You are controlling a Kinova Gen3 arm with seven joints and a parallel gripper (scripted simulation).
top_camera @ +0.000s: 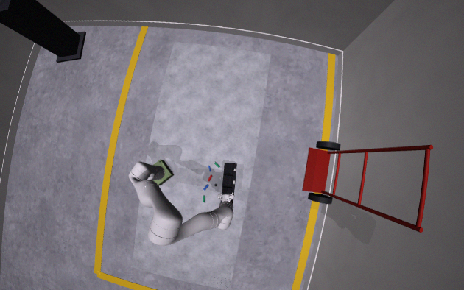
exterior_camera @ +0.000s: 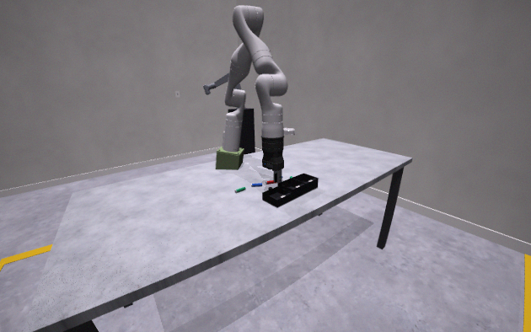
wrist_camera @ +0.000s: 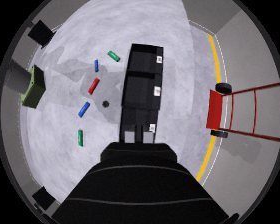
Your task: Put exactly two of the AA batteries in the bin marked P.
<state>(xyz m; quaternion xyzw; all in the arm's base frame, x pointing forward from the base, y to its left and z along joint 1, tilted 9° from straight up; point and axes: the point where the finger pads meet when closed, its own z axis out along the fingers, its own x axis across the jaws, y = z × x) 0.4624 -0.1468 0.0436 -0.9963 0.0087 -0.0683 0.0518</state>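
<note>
The black bin lies 80 mm to the left of my hand, 70 mm below it and 10 mm ahead of it. From my hand the other things lie so: small dark thing (90 mm below, 90 mm behind, 50 mm to the left); red battery (130 mm behind, 100 mm to the left, 90 mm below).
</note>
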